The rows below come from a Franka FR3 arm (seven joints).
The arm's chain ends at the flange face. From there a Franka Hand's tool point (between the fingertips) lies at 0.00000 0.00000 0.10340 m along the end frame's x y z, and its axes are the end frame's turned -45 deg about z.
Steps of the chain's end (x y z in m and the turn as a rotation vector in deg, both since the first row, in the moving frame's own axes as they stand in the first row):
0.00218 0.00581 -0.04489 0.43 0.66 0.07
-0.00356 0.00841 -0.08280 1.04 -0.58 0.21
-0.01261 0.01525 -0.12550 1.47 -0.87 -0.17
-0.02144 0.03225 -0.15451 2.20 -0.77 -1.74
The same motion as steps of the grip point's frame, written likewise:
-0.00118 0.00594 -0.04490 -0.16 0.77 0.07
-0.00787 0.00136 -0.08282 1.15 0.33 0.21
-0.01894 -0.00112 -0.12555 1.65 0.42 -0.17
-0.03620 0.00383 -0.15460 2.10 1.01 -1.74

